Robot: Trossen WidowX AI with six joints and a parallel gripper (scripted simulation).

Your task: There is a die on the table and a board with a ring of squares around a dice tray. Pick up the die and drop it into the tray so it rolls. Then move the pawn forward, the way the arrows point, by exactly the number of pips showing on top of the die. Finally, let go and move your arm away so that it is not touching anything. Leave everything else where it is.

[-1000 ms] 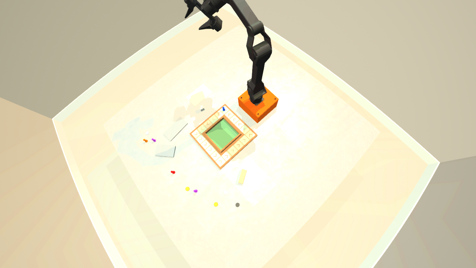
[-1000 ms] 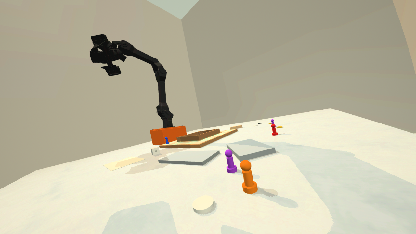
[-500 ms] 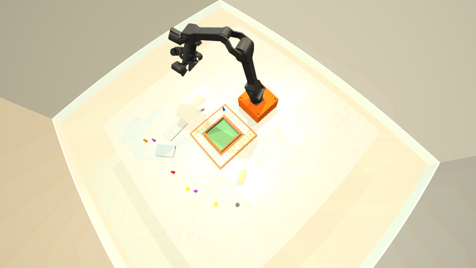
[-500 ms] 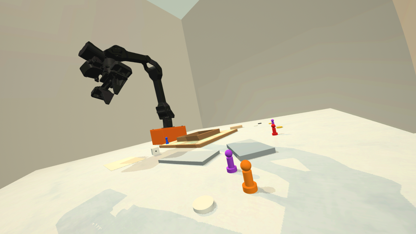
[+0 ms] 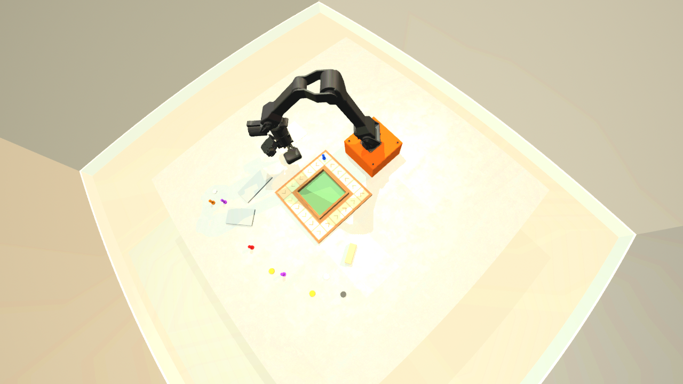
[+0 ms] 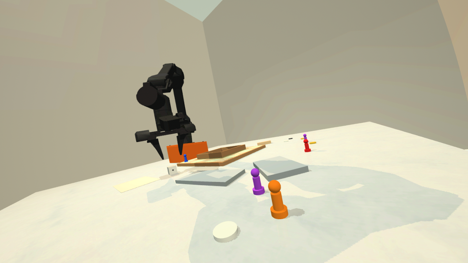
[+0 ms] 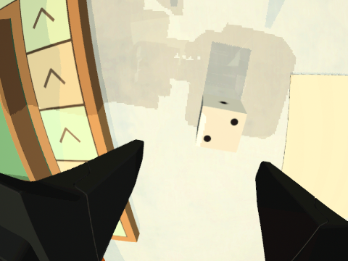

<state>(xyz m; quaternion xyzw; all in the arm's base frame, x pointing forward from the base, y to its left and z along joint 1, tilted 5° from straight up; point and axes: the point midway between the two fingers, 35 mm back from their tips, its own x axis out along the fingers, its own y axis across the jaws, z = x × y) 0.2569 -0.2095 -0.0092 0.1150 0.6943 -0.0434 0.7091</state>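
The white die lies 10 mm to the right of my gripper tip and 40 mm below it. Round my gripper tip: blue pawn: 90 mm behind, 100 mm to the left, 30 mm below; pale card: 40 mm behind, 110 mm to the right, 50 mm below; green tray: 10 mm ahead, 210 mm to the left, 50 mm below.
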